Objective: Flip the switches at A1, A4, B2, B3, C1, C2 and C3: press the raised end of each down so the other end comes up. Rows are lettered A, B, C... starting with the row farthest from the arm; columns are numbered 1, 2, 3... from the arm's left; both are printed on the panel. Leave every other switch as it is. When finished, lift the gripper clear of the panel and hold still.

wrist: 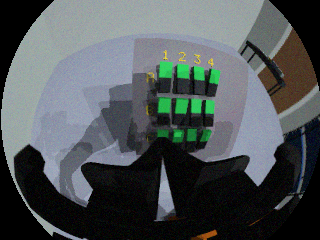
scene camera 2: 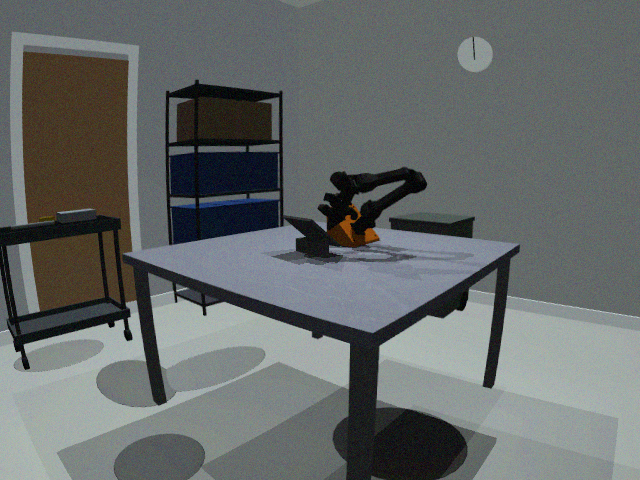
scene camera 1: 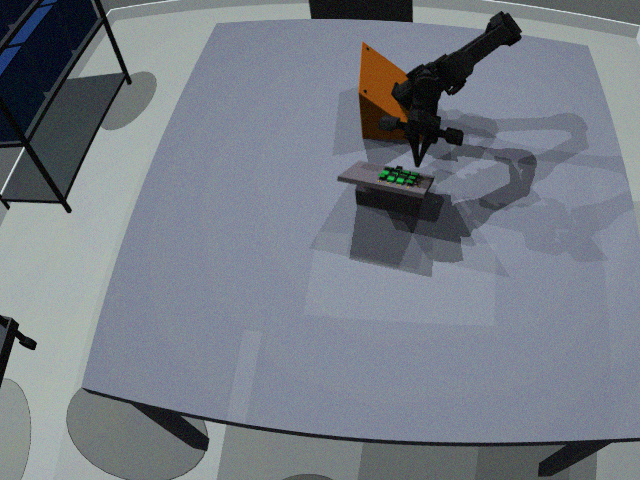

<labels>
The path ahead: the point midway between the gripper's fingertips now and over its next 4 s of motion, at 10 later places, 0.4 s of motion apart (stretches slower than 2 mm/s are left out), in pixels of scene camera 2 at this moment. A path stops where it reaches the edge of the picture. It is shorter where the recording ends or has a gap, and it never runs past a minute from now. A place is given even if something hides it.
My gripper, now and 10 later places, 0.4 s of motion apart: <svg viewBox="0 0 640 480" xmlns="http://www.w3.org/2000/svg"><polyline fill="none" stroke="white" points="327,229 326,232 326,232 326,233 326,233 327,229 331,220 327,225 325,229 323,231 323,231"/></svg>
</labels>
